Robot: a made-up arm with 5 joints.
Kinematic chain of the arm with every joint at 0, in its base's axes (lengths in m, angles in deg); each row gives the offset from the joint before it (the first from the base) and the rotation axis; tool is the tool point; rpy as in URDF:
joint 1: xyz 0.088 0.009 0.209 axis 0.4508 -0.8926 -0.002
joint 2: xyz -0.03 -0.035 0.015 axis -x
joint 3: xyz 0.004 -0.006 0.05 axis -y
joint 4: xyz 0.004 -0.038 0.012 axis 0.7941 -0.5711 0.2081
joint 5: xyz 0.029 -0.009 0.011 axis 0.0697 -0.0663 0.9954
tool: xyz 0.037 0.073 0.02 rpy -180 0 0
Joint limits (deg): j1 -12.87..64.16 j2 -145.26..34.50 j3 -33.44..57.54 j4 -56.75..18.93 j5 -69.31..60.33
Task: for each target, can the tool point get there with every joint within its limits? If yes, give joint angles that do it. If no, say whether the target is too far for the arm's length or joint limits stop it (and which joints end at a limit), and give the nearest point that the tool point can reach.
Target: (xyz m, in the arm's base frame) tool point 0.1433 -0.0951 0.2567
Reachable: yes | joints 6.11 -74.89 0.12 -11.98 -8.82
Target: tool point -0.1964 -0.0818 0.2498
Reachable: no: too far | nearest point -0.0709 -0.0724 0.2675 | short by 0.127 m
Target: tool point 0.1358 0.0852 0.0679
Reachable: no: joint limits stop it (at a limit: joint 1, joint 2, joint 4, joint 5) | nearest point 0.1572 0.0137 0.1271 | short by 0.095 m
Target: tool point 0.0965 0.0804 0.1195
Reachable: no: joint limits stop it (at a limit: joint 1, joint 3, joint 4, joint 5) | nearest point 0.1401 0.0364 0.1550 | short by 0.071 m
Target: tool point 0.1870 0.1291 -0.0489
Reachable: no: too far | nearest point 0.1912 -0.0164 0.0628 | short by 0.183 m
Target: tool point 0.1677 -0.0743 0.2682
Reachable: yes | joints 8.78 -14.19 2.02 -32.50 -41.61
